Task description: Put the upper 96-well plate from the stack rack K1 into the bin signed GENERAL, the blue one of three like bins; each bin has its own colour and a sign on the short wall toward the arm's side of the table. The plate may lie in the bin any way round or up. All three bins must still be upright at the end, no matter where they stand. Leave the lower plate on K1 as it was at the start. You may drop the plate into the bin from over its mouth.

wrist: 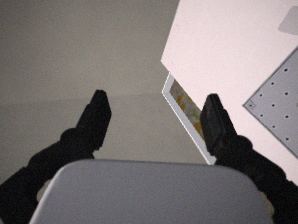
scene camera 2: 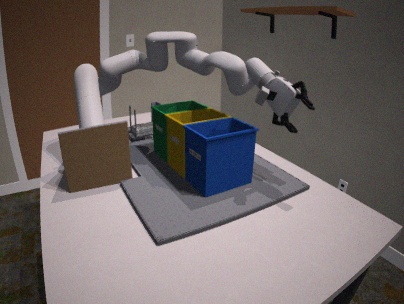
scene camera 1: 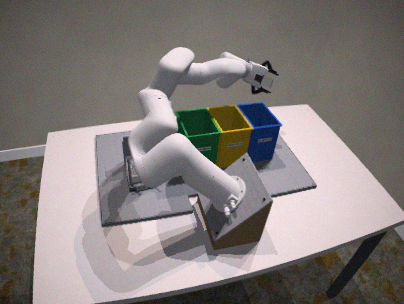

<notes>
I see my gripper, a blue bin, a yellow bin and a green bin.
My gripper also shows in the wrist view.
</notes>
